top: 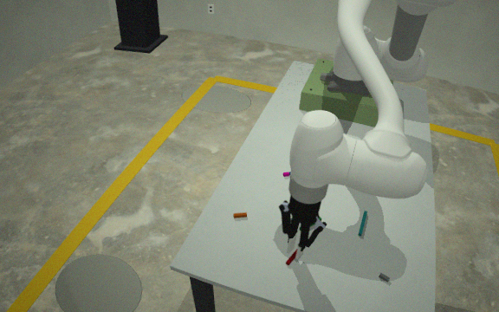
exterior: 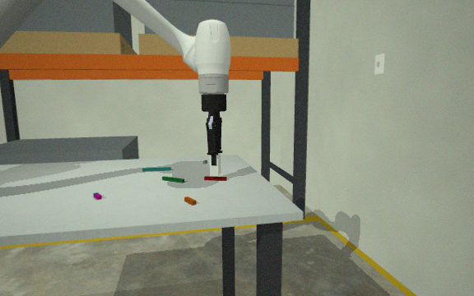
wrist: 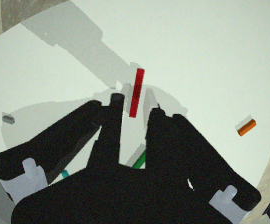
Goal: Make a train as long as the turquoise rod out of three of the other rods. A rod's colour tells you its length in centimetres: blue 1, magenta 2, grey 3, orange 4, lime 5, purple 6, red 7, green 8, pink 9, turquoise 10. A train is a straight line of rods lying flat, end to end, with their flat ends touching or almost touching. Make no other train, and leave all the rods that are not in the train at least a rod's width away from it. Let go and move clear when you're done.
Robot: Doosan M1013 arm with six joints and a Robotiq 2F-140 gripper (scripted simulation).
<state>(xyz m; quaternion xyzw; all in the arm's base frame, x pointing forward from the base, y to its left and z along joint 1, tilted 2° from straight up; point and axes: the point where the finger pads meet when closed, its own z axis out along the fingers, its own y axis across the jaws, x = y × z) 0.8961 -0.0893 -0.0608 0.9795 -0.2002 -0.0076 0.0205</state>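
My hand is 5 cm above the red rod. The rest, counted from my hand: orange rod 19 cm to the right, 10 cm behind, 5 cm below; green rod 13 cm behind, 5 cm below, 3 cm to the left; turquoise rod 19 cm to the left, 17 cm behind, 5 cm below.
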